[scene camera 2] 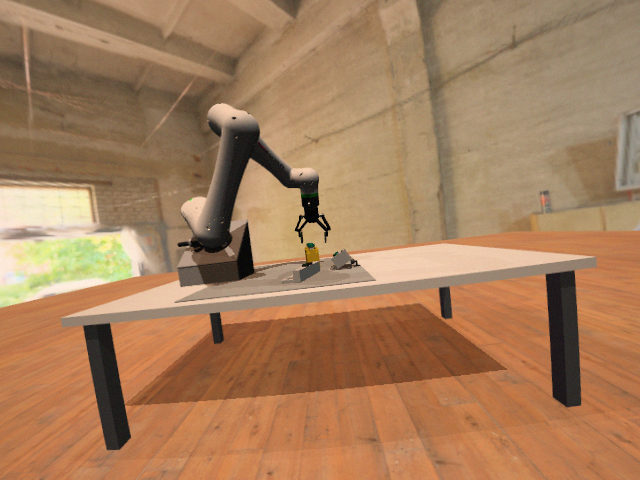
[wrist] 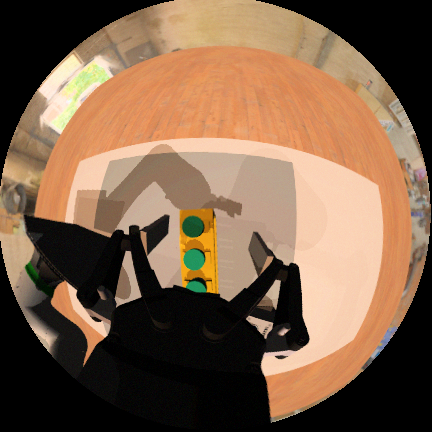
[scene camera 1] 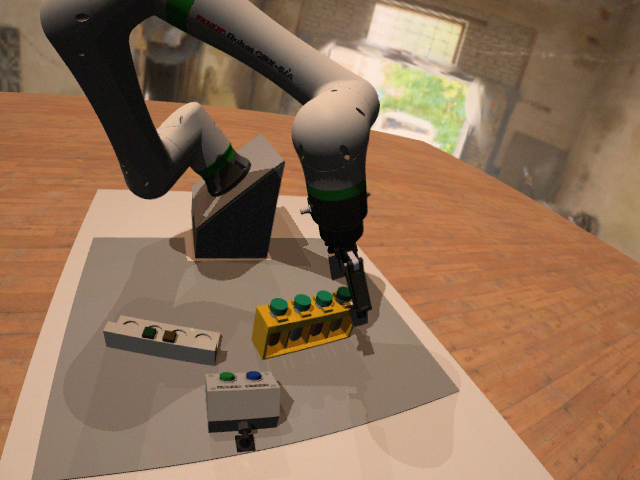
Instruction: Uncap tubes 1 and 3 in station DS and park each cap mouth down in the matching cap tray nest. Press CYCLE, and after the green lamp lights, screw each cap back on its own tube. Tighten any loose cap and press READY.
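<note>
The yellow tube rack stands upright on the grey mat. Several tubes stand in it in one row, with green caps on top. The tube numbers cannot be read. My gripper is open and empty, pointing down above the rack's far right end, its fingers on either side of the row and apart from the caps. One finger partly hides the end cap in scene camera 1. The grey cap tray has empty round nests. The button box has a green button and a blue button.
A dark green square and a brown square show at the cap tray, neither glowing. A small black fixture is in front of the button box. The robot's wedge base stands behind the rack and tray.
</note>
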